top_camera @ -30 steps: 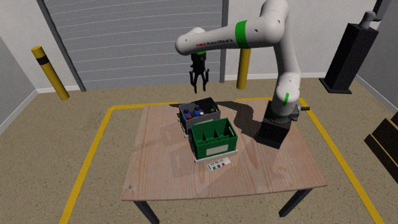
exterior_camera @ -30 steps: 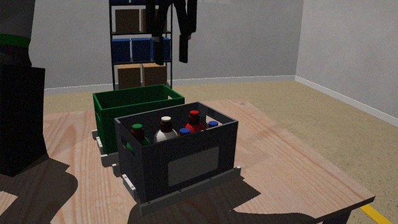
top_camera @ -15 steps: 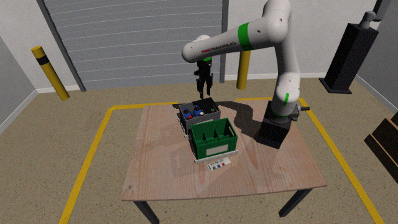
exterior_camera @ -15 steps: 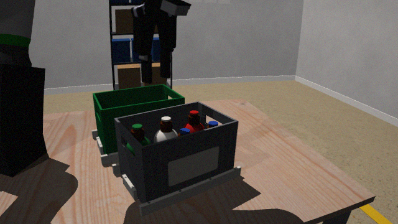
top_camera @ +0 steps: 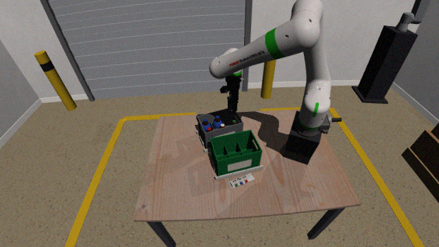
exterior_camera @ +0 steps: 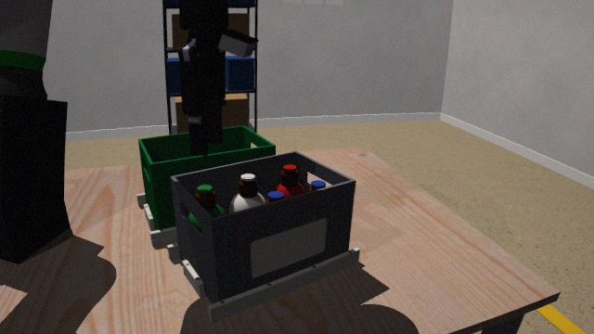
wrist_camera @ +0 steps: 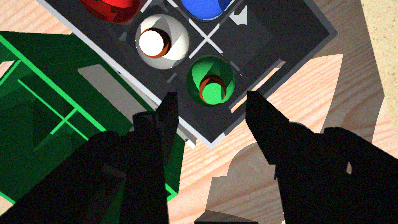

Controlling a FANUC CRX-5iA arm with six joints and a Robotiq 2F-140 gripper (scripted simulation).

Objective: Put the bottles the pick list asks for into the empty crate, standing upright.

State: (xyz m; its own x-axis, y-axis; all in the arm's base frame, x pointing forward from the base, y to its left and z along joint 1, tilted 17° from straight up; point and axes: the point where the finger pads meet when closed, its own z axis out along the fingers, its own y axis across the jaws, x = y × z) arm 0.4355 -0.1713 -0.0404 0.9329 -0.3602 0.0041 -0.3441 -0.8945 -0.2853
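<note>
The green-label bottle lies 180 mm below my hand and 10 mm behind it. Also, from my hand: red-label bottle (180 mm below, 150 mm ahead, 80 mm to the left); then dark grey crate (180 mm below, 90 mm ahead); then white-label bottle (180 mm below, 70 mm ahead, 40 mm to the left).
</note>
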